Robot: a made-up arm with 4 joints. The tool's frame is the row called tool.
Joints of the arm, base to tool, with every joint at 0 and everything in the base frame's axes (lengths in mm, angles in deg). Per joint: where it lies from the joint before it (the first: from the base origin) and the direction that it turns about. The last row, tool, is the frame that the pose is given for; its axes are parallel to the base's.
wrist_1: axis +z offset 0 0 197.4
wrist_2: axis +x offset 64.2 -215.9 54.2
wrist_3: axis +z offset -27.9 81 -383.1
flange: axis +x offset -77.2 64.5 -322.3
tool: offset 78.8 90.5 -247
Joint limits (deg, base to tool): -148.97..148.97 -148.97..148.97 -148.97..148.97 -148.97..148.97
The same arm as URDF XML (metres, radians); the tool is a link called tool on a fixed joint. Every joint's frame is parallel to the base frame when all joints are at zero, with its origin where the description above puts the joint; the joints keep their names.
<robot name="arm">
<joint name="wrist_1" type="revolute"><parent link="base_link"/><child link="link1"/><origin xyz="0.0000 0.0000 0.1974" rpy="0.0000 0.0000 0.0000"/><axis xyz="0 0 1"/><limit lower="-2.6000" upper="2.6000"/></joint>
<joint name="wrist_2" type="revolute"><parent link="link1"/><child link="link2"/><origin xyz="0.0642 -0.2159 0.0542" rpy="0.0000 0.0000 0.0000"/><axis xyz="1 0 0"/><limit lower="-2.6000" upper="2.6000"/></joint>
<joint name="wrist_3" type="revolute"><parent link="link2"/><child link="link3"/><origin xyz="-0.0279 0.0810 -0.3831" rpy="0.0000 0.0000 0.0000"/><axis xyz="0 0 1"/><limit lower="-2.6000" upper="2.6000"/></joint>
<joint name="flange" type="revolute"><parent link="link3"/><child link="link4"/><origin xyz="-0.0772 0.0645 -0.3223" rpy="0.0000 0.0000 0.0000"/><axis xyz="1 0 0"/><limit lower="-2.6000" upper="2.6000"/></joint>
<joint name="tool_joint" type="fixed"><parent link="link4"/><child link="tool"/><origin xyz="0.0788 0.0905 -0.2470" rpy="0.0000 0.0000 0.0000"/></joint>
<link name="base_link"/>
<link name="link1"/>
<link name="link2"/>
<link name="link3"/>
<link name="link4"/>
<link name="tool"/>
</robot>

